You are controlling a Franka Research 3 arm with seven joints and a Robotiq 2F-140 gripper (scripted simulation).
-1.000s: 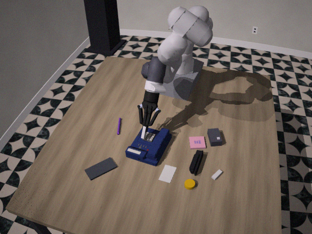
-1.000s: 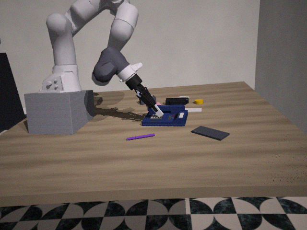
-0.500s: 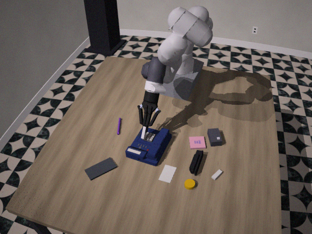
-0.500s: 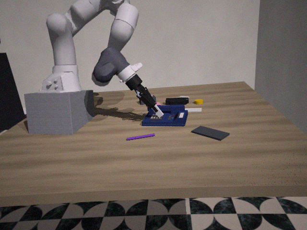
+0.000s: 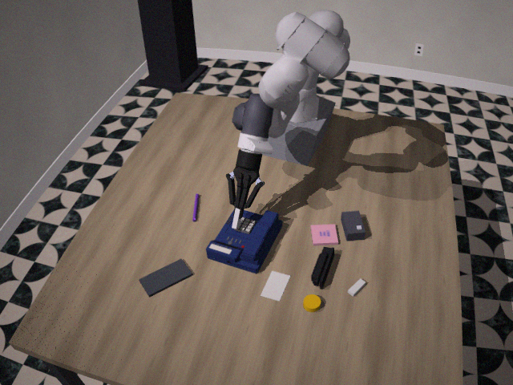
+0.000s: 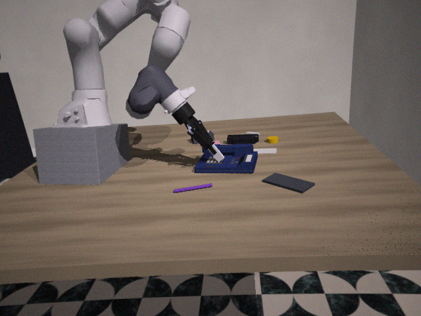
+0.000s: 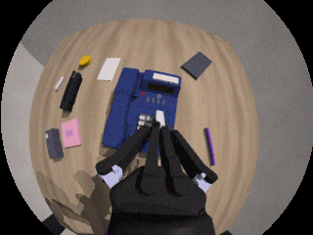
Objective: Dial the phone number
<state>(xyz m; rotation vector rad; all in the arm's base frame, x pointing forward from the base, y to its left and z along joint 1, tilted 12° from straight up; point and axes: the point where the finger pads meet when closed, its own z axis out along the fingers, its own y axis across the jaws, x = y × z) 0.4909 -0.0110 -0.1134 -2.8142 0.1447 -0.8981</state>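
The handset lies 3 cm ahead of my hand, 9 cm to the left of it and 2 cm below it. The rest, counted from my hand: purple pen 5 cm behind, 18 cm to the right, 6 cm below; then dark grey slab 26 cm ahead, 14 cm to the right, 6 cm below; then white card 17 cm ahead, 19 cm to the left, 6 cm below.
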